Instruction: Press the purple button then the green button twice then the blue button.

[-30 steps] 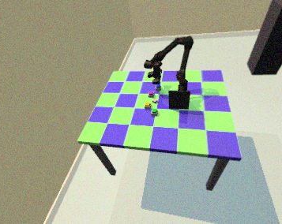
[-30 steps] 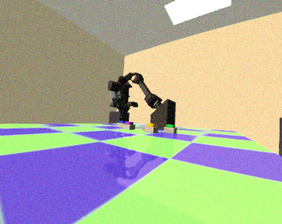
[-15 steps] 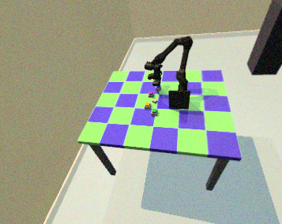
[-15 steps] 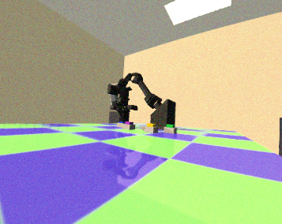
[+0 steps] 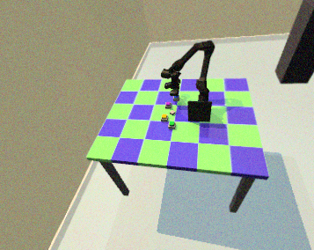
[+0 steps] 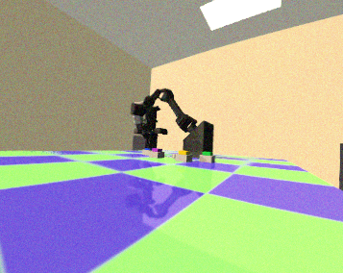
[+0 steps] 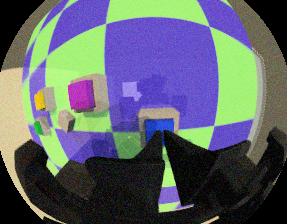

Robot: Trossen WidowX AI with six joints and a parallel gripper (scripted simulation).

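My gripper tip is now 10 mm above the blue button. Round my gripper tip: purple button: 100 mm to the left, 50 mm ahead; then green button: 300 mm to the left; then small grey block: 170 mm to the left, 20 mm below, 10 mm ahead.
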